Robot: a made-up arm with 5 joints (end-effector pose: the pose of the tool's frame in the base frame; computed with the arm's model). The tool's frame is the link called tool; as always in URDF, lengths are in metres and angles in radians. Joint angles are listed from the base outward.
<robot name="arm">
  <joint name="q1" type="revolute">
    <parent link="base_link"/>
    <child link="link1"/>
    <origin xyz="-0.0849 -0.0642 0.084"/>
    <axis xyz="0 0 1"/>
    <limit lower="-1.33" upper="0.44" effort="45" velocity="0.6"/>
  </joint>
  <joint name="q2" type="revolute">
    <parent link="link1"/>
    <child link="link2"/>
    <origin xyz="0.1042 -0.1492 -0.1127"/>
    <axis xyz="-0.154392 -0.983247 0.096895"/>
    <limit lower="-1.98" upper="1.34" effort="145" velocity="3.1"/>
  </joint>
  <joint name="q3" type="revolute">
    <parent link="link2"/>
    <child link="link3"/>
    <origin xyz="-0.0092 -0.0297 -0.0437"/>
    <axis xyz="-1 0 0"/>
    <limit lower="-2.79" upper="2.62" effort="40" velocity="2.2"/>
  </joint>
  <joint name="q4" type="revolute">
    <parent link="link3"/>
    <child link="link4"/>
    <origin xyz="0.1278 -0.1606 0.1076"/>
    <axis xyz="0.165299 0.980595 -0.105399"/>
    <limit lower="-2.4" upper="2.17" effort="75" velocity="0.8"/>
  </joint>
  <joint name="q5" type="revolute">
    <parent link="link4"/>
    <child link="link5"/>
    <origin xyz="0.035 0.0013 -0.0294"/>
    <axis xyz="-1 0 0"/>
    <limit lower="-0.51" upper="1.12" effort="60" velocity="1.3"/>
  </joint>
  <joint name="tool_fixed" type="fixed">
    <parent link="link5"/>
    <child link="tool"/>
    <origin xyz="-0.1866 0.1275 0.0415" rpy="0 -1.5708 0"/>
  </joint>
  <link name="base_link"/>
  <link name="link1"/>
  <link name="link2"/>
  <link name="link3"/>
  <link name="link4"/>
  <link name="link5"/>
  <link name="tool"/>
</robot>
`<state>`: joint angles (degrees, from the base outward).
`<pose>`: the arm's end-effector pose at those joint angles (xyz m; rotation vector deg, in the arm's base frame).
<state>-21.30 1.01 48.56 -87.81 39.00</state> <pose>0.0865 -0.4430 -0.0562 79.46 122.28 -89.99</pose>
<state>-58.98 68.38 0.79 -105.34 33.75</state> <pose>-0.1350 -0.4221 0.1673 74.97 62.10 -43.87</pose>
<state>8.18 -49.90 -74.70 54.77 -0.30</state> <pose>0.0739 -0.4703 -0.1040 57.63 20.13 -59.32</pose>
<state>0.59 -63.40 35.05 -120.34 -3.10</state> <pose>0.0492 -0.3439 -0.2303 35.60 -138.43 45.93</pose>
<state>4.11 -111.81 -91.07 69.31 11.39</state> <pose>-0.1310 -0.4592 -0.0771 49.06 66.63 -102.54</pose>
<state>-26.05 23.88 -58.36 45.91 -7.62</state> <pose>-0.1418 -0.4853 0.0551 52.52 -67.41 -43.15</pose>
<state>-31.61 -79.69 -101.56 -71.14 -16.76</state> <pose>-0.1303 -0.1498 -0.0711 -68.94 -56.82 -133.73</pose>
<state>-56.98 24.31 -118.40 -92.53 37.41</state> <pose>0.0309 -0.3725 -0.0285 58.66 86.27 114.01</pose>
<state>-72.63 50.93 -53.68 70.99 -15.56</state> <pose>-0.4347 -0.3208 0.1589 22.73 -80.27 -63.61</pose>
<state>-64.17 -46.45 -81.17 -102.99 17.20</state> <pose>-0.1214 -0.2425 -0.2519 -130.17 -64.29 -98.15</pose>
